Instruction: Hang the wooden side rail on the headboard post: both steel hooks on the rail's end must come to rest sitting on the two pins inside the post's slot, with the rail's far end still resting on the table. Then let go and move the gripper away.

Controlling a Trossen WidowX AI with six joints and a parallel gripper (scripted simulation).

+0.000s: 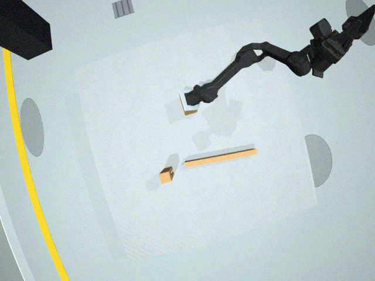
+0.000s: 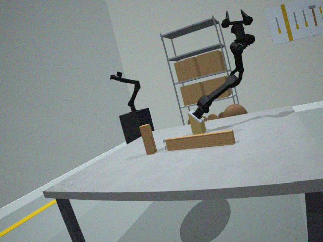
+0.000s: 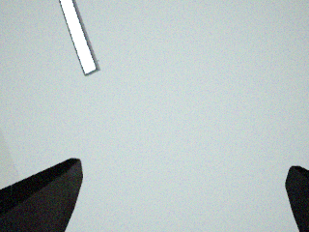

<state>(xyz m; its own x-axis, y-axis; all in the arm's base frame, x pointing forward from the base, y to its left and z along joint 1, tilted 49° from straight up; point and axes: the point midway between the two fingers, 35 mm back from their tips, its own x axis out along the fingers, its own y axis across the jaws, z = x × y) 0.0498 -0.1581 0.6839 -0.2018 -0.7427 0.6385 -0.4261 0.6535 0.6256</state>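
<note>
My gripper tip is now 32 cm short of the wooden headboard post, 62 cm to the left of it and 64 cm above it.
</note>
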